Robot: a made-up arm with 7 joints. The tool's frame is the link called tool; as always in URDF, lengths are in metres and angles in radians. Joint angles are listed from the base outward. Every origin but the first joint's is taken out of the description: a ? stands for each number. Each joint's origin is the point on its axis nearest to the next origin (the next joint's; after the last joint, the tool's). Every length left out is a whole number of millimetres.
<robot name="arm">
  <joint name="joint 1" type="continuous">
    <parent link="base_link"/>
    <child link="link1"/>
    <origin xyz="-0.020 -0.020 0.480"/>
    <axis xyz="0 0 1"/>
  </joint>
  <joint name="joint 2" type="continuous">
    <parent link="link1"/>
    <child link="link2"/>
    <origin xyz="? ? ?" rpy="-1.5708 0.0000 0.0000"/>
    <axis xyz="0 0 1"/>
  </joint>
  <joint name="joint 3" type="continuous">
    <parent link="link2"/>
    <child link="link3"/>
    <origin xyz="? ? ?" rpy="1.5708 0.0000 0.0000"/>
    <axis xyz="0 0 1"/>
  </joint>
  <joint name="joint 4" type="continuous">
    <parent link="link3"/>
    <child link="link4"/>
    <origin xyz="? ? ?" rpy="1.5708 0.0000 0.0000"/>
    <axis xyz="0 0 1"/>
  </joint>
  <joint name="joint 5" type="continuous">
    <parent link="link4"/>
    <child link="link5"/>
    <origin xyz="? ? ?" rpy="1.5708 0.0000 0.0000"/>
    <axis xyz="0 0 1"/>
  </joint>
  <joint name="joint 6" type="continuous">
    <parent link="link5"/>
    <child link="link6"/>
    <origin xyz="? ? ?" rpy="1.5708 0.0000 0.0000"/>
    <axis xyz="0 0 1"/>
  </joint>
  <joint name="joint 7" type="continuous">
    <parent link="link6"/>
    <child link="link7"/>
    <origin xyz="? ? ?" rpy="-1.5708 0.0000 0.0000"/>
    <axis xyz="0 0 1"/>
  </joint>
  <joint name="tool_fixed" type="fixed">
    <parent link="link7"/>
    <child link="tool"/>
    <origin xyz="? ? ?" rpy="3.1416 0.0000 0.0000"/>
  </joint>
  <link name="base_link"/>
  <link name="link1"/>
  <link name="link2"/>
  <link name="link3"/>
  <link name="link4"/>
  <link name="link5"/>
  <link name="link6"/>
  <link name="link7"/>
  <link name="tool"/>
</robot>
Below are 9 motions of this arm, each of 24 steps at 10 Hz.
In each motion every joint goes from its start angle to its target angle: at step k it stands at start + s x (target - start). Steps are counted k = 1, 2, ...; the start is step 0. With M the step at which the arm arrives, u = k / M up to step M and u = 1 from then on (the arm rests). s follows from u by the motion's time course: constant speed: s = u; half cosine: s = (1 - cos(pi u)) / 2; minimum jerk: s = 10 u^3 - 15 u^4 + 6 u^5.
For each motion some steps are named. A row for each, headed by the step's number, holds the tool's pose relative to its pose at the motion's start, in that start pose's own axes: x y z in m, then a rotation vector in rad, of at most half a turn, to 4 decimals.
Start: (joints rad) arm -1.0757 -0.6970 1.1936 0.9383 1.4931 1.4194 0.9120
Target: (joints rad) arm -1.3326 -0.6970 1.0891 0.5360 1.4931 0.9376 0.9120
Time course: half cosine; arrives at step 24
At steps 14, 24:
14: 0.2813 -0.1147 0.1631 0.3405 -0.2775 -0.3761
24: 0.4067 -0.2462 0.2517 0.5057 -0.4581 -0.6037

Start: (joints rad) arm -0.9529 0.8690 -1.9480 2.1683 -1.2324 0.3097 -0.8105
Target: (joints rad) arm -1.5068 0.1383 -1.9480 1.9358 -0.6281 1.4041 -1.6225
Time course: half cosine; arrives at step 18
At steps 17, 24:
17: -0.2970 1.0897 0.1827 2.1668 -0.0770 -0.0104
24: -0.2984 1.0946 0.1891 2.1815 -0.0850 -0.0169

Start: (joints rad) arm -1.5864 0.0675 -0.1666 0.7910 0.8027 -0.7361 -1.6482
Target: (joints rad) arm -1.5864 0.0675 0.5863 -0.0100 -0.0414 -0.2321 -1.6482
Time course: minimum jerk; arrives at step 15
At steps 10, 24:
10: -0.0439 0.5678 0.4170 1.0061 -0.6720 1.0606
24: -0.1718 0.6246 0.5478 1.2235 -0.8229 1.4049

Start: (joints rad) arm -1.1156 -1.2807 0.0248 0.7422 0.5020 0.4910 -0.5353
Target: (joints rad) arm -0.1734 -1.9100 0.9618 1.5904 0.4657 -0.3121 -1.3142
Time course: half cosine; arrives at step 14
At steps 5, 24:
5: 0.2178 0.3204 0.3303 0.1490 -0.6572 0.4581
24: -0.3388 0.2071 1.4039 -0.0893 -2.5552 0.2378

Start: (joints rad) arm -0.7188 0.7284 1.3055 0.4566 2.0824 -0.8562 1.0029
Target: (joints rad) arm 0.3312 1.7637 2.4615 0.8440 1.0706 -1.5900 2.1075
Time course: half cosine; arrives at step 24
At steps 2, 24:
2: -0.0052 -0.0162 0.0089 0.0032 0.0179 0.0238
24: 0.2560 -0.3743 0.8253 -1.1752 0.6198 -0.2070

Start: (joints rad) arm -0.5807 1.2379 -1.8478 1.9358 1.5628 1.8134 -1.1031
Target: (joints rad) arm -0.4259 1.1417 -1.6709 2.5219 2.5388 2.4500 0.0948
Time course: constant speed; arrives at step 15
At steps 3, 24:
3: 0.0936 0.1205 -0.0245 0.2438 -0.0598 -0.0355
24: 0.1762 0.6836 0.0424 1.0177 0.4931 0.1284

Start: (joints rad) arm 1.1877 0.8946 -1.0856 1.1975 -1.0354 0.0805 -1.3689
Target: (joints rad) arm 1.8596 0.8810 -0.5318 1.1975 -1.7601 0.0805 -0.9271
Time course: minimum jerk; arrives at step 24
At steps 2, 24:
2: 0.0023 -0.0041 0.0018 -0.0048 -0.0005 0.0043
24: 0.5838 -0.3426 0.5383 -0.9189 -0.0071 0.9293

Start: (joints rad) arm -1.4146 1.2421 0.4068 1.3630 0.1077 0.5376 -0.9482
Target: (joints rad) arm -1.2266 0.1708 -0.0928 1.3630 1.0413 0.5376 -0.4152
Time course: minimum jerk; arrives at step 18
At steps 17, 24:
17: 0.0213 -0.0406 0.9760 -0.2660 -1.2144 -0.8500
24: 0.0209 -0.0399 0.9774 -0.2649 -1.2170 -0.8506

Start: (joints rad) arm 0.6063 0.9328 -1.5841 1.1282 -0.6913 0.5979 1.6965
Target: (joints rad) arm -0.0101 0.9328 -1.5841 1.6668 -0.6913 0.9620 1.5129
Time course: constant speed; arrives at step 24
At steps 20, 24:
20: 0.2398 -0.1472 -0.1614 -0.4579 -0.1656 -0.0665
24: 0.2837 -0.1883 -0.1825 -0.5535 -0.1946 -0.0760

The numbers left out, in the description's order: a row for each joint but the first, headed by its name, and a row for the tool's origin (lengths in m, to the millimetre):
joint 2: 0.020 0.000 0.000
joint 3: -0.020 -0.220 0.000
joint 4: 0.090 -0.030 0.000
joint 5: 0.140 -0.630 0.000
joint 6: 0.010 -0.030 0.000
joint 7: 0.120 0.160 0.000
tool: 0.010 0.010 0.000

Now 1 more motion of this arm.
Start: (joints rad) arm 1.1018 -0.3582 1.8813 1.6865 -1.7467 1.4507 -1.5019
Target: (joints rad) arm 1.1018 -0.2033 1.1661 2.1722 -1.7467 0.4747 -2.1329
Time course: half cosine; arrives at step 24
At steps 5, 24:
5: -0.0301 0.0148 -0.0588 -0.0172 0.0014 0.0245
24: -0.2632 0.3341 -0.4190 -0.0996 0.2965 0.4264

